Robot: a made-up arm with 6 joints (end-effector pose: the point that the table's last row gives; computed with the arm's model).
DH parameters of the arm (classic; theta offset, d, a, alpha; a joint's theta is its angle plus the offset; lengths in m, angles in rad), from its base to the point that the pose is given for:
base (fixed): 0 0 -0.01 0
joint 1: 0 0.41 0.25 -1.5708
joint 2: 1.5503 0 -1.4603 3.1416
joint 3: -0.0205 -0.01 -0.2 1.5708
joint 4: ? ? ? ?
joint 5: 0 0 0.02 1.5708
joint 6: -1.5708 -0.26 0 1.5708
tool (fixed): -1.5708 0.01 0 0
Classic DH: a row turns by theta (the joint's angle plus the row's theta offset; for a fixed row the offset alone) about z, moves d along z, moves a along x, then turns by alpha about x.
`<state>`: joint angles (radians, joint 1 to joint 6).
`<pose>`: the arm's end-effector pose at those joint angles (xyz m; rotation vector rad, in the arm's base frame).
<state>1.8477 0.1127 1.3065 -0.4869 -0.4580 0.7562</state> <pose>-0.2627 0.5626 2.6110 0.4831 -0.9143 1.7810</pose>
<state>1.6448 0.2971 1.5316 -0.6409 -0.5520 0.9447</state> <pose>-0.1951 0.8311 2.5564 0.3122 -1.0367 1.6573</pose>
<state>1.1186 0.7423 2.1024 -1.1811 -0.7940 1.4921</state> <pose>0.3314 1.2189 2.2344 -0.0657 -1.4517 1.3725</pose>
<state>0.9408 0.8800 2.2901 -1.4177 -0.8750 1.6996</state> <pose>0.5510 1.1970 2.0822 -0.1678 -1.6495 1.2684</pose>
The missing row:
joint 4: 0 -0.55 0.03 -1.5708
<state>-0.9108 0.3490 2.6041 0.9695 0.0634 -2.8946</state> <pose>0.0120 -0.0723 2.3086 0.1580 -1.4186 1.3307</pose>
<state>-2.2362 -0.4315 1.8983 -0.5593 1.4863 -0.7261</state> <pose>0.5606 0.9159 1.8794 -1.8653 -1.2848 1.4828</pose>
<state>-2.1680 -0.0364 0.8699 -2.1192 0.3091 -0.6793</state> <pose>-0.3197 -0.4222 2.6068 0.7095 -2.3287 0.1753</pose>
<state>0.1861 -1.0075 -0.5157 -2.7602 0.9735 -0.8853</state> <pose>-0.3863 -0.1205 1.5271 -2.5338 0.3465 0.4937</pose>
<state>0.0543 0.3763 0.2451 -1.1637 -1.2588 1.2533</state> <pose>1.3530 0.3478 1.7945 -0.0154 0.5647 1.2395</pose>
